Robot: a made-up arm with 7 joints.
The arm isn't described. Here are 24 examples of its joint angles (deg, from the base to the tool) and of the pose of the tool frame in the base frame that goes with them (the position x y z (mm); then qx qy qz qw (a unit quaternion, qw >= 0)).
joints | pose
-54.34 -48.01 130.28 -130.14 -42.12 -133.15 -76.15 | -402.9 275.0 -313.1 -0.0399 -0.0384 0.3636 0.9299
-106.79 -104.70 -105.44 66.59 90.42 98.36 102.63 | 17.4 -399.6 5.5 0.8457 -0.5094 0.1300 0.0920
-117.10 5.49 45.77 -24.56 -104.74 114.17 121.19 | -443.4 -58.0 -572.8 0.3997 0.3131 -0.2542 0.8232
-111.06 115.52 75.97 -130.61 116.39 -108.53 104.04 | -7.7 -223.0 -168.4 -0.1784 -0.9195 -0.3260 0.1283
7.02 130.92 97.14 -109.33 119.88 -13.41 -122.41 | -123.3 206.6 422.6 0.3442 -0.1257 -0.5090 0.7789
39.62 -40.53 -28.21 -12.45 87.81 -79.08 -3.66 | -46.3 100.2 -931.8 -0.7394 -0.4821 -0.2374 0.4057
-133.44 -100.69 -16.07 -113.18 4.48 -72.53 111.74 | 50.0 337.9 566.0 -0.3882 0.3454 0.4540 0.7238
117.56 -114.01 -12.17 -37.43 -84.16 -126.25 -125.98 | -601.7 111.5 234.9 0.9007 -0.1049 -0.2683 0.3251
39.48 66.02 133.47 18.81 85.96 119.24 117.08 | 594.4 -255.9 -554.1 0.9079 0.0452 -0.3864 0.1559
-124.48 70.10 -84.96 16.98 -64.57 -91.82 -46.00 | -322.2 -348.4 -430.6 -0.5219 -0.3870 0.2586 0.7148
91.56 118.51 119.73 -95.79 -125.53 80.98 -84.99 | 362.7 -33.0 518.2 0.5961 0.5188 0.5868 0.1766
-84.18 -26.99 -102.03 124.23 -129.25 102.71 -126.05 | -150.6 59.9 453.2 0.4439 -0.7329 -0.2795 0.4333
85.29 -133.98 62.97 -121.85 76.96 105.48 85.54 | 54.0 138.2 275.1 0.3148 0.1649 0.5234 0.7744
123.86 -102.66 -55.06 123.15 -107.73 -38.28 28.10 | 219.7 63.6 -57.6 0.0265 -0.4727 -0.5174 0.7128
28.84 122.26 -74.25 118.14 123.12 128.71 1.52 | -422.7 -37.8 -117.9 0.2697 -0.6433 -0.6771 0.2344
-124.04 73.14 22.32 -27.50 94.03 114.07 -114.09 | -593.4 -338.8 -1.2 0.0636 0.3712 -0.8664 0.3278
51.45 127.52 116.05 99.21 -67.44 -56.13 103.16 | 275.8 -831.6 -137.8 -0.1669 -0.5959 0.7692 0.1595
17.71 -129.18 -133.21 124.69 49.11 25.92 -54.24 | 314.1 198.0 -118.3 0.1092 -0.2910 0.9461 0.0908
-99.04 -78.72 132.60 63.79 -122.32 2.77 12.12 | -103.9 631.3 -9.1 -0.2526 -0.8803 0.3804 0.1288
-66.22 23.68 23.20 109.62 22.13 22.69 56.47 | 83.7 221.2 534.9 0.4947 0.4551 0.4202 0.6096
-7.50 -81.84 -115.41 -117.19 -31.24 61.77 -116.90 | 560.7 -75.3 -201.0 -0.6453 0.1274 0.4331 0.6163
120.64 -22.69 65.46 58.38 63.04 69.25 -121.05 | 14.5 -749.5 -273.2 -0.1441 0.8329 -0.2226 0.4858
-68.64 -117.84 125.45 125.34 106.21 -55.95 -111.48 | -286.2 561.3 -393.7 -0.8781 0.2354 -0.1748 0.3782
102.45 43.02 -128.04 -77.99 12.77 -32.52 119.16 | 422.4 -624.0 -511.9 0.7131 0.3692 0.4916 0.3370
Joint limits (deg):
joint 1: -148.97..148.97
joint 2: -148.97..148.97
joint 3: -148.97..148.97
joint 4: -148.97..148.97
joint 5: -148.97..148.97
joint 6: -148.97..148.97
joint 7: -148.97..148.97
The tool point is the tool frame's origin. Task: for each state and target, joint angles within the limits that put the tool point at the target. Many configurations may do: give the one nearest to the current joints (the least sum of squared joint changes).
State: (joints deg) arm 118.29 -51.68 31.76 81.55 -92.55 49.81 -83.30
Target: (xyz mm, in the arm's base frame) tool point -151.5 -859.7 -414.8
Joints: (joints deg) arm 128.12 -53.97 55.16 53.42 -95.20 89.07 -70.88
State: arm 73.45 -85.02 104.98 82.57 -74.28 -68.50 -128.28
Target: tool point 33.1 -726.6 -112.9
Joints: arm 90.89 -87.60 95.05 86.02 -73.32 -52.87 -110.05
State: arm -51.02 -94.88 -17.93 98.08 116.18 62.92 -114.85
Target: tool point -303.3 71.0 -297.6
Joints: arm -48.83 -96.11 -26.05 104.69 111.18 59.44 -103.95
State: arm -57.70 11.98 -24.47 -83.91 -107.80 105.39 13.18
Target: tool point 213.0 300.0 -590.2
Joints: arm -95.31 30.30 -54.56 -102.45 -131.19 88.19 29.50
